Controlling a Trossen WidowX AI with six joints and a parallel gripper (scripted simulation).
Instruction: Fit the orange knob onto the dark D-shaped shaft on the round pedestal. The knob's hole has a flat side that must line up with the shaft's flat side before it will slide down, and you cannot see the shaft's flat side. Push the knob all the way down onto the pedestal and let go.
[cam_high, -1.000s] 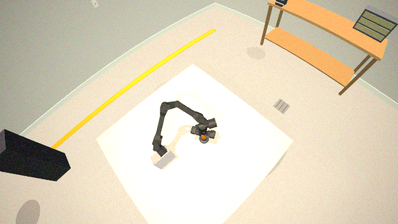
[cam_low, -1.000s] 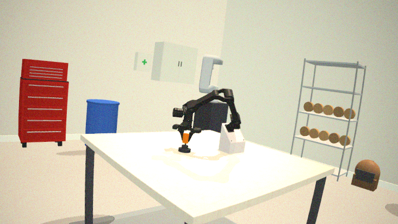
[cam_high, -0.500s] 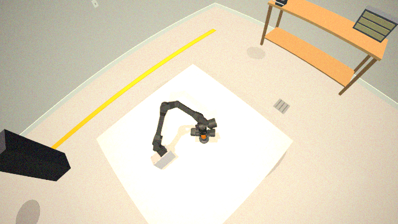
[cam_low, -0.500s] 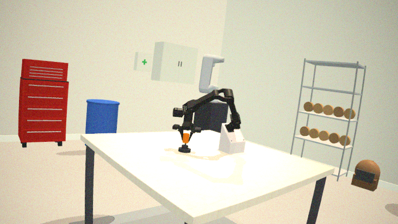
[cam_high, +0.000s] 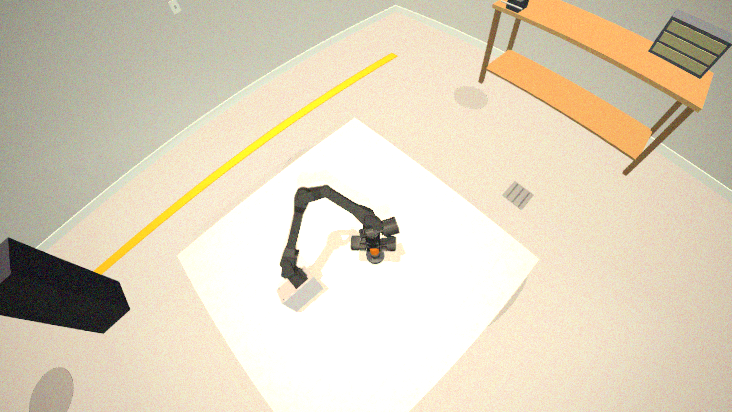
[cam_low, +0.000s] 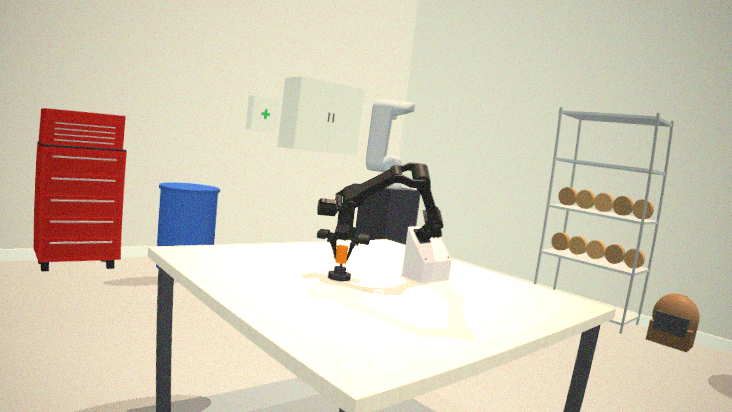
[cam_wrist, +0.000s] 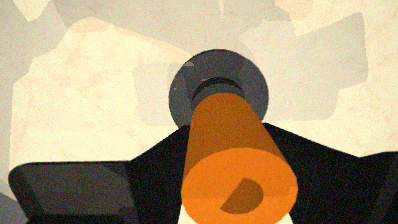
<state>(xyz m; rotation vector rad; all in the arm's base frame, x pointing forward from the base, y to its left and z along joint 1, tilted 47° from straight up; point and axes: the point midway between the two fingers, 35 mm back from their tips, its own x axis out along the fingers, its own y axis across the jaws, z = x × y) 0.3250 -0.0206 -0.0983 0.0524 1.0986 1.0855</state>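
Right now my gripper tip is 20 mm below the orange knob. Round my gripper tip: dark shaft (40 mm below).
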